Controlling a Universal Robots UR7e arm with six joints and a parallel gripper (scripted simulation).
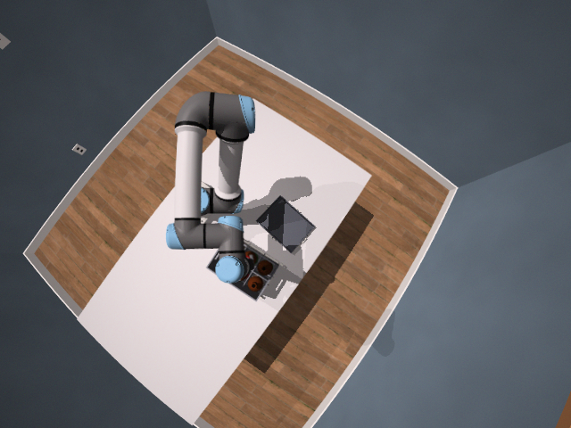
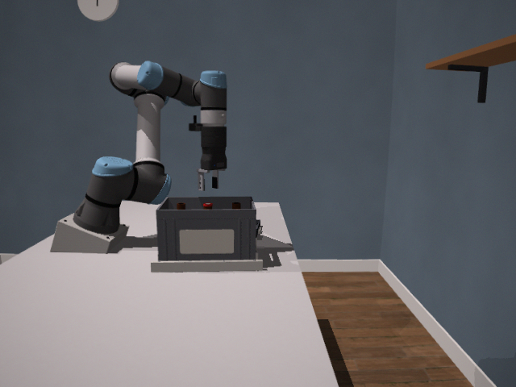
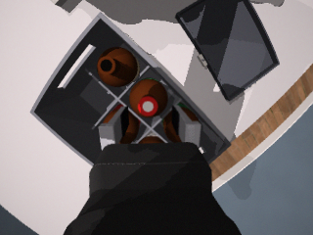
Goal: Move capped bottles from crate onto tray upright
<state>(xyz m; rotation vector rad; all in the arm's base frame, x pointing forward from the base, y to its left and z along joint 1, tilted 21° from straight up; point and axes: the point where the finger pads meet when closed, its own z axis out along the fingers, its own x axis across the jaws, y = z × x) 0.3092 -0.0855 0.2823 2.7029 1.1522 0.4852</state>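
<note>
Now: hand 140 mm above the capped bottle. From my hand the other things lie so: dark grey crate: 40 mm to the right, 140 mm below; then flat tray: 50 mm ahead, 250 mm to the left, 210 mm below.
</note>
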